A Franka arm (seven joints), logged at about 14 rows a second.
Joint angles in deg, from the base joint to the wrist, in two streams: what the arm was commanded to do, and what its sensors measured. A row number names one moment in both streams.
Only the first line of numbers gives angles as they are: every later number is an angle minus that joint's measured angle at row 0.
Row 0, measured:
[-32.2 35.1 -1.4 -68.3 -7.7 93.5 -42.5]
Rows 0 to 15, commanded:
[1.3 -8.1 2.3 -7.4 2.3 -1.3 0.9]
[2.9 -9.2 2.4 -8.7 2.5 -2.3 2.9]
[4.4 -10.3 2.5 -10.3 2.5 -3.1 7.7]
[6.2 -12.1 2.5 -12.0 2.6 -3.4 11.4]
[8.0 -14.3 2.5 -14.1 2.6 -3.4 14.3]
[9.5 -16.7 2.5 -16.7 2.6 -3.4 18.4]
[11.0 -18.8 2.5 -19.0 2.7 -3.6 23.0]
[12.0 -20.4 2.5 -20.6 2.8 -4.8 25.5]
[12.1 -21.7 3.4 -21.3 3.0 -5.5 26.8]
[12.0 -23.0 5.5 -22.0 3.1 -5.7 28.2]
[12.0 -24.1 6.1 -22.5 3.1 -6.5 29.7]
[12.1 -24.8 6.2 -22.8 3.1 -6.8 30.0]
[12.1 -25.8 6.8 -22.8 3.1 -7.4 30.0]
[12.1 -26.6 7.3 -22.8 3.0 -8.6 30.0]
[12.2 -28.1 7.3 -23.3 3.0 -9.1 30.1]
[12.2 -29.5 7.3 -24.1 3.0 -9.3 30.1]
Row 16, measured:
[12.3 -25.4 7.1 -21.2 2.3 -8.6 29.2]
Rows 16 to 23, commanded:
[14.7 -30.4 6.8 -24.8 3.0 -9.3 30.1]
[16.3 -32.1 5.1 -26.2 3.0 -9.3 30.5]
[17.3 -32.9 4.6 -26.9 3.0 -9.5 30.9]
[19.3 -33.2 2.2 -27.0 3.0 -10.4 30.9]
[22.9 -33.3 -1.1 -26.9 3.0 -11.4 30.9]
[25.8 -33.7 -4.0 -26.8 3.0 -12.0 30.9]
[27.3 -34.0 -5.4 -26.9 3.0 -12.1 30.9]
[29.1 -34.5 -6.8 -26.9 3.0 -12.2 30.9]
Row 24, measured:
[25.2 -32.3 -3.3 -25.4 2.3 -11.4 30.2]
